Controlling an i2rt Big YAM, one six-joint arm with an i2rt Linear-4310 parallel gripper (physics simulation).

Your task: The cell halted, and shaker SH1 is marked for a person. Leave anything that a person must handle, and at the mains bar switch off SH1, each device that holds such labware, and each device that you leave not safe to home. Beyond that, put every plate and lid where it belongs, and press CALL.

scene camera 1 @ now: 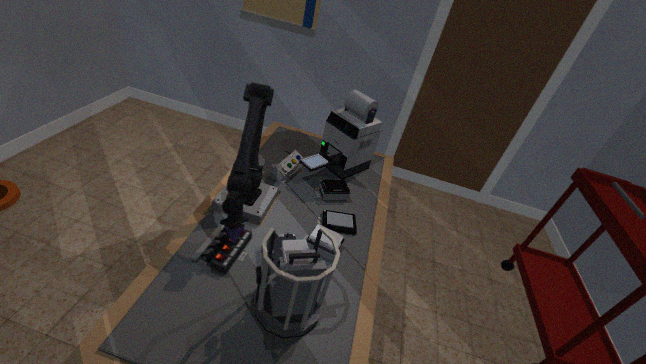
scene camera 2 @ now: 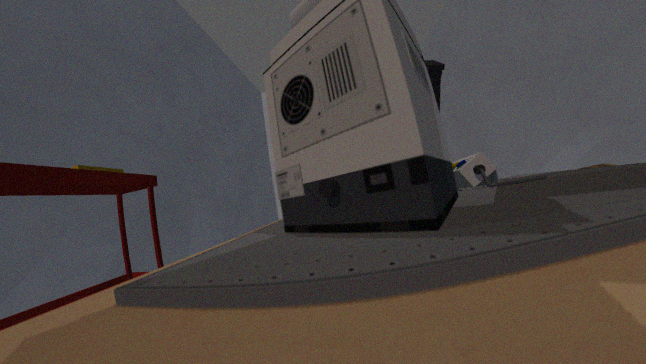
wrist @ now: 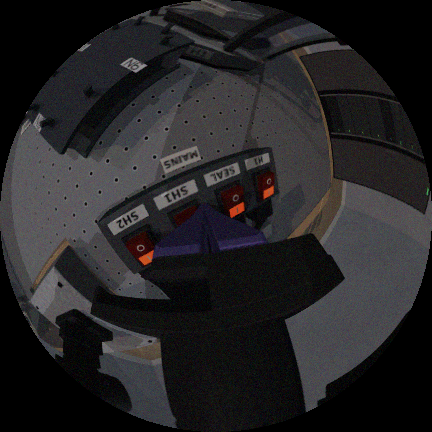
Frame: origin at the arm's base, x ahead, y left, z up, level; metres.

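Seen in the pictures: gripper, between the fingertips: point(scene camera 1: 233, 242) point(wrist: 204, 209); arm's base, origin of its link: point(scene camera 1: 248, 196) point(wrist: 80, 325).
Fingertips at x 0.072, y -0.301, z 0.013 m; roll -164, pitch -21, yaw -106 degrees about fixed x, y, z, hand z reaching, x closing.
Pixels of each thing's middle, then the offset from my fingertips to it. "pt": a spot on its surface instead.
- mains bar, middle of its body: point(wrist: 213, 231) point(scene camera 1: 222, 244) dx -0.043, dy -0.006, dz -0.024 m
- SH1 switch, middle of its body: point(wrist: 190, 225) dx -0.009, dy +0.017, dz -0.004 m
- SH2 switch, middle of its body: point(wrist: 144, 249) dx -0.006, dy +0.067, dz -0.004 m
- SEAL switch, middle of its body: point(wrist: 233, 202) dx -0.011, dy -0.033, dz -0.004 m
- H1 switch, middle of its body: point(wrist: 266, 185) dx -0.014, dy -0.083, dz -0.004 m
- pale plate, middle of its body: point(scene camera 1: 315, 161) dx +0.149, dy +0.657, dz +0.058 m
- pale rectangle, a spot on its surface: point(scene camera 1: 340, 220) pt dx +0.381, dy +0.351, dz -0.021 m
- white piece, middle of its body: point(scene camera 1: 326, 236) dx +0.346, dy +0.177, dz +0.025 m
- button box, a spot on its surface: point(scene camera 1: 290, 164) pt dx +0.027, dy +0.612, dz +0.019 m
- round cage-like rack, middle of its body: point(scene camera 1: 294, 277) dx +0.294, dy -0.146, dz +0.120 m
- low black-topped device, middle of its body: point(scene camera 1: 335, 185) dx +0.300, dy +0.564, dz +0.012 m
My gripper point(scene camera 1: 234, 231) point(wrist: 204, 209) is shut and empty, with its purple fingertips over the SH1 switch of the mains bar point(scene camera 1: 235, 251) point(wrist: 210, 194). The SH1 switch point(wrist: 185, 215) is mostly hidden by the fingertips; its visible part is unlit. In the wrist view the SH2 switch point(wrist: 140, 245), SEAL switch point(wrist: 233, 199) and H1 switch point(wrist: 266, 183) show orange. A pale plate point(scene camera 1: 315, 161) lies on the tray by the tall device. Another pale rectangle point(scene camera 1: 340, 220) lies in a black frame. A white piece point(scene camera 1: 325, 238) is beside it. The button box point(scene camera 1: 290, 164) has coloured buttons.
A round cage-like rack point(scene camera 1: 295, 275) holding pale items stands near the mains bar. A low black-topped device point(scene camera 1: 334, 189) is mid-table. The tall white device point(scene camera 1: 354, 122) point(scene camera 2: 345, 140) stands at the far end. A red cart point(scene camera 1: 555, 285) point(scene camera 2: 75, 181) is off the table.
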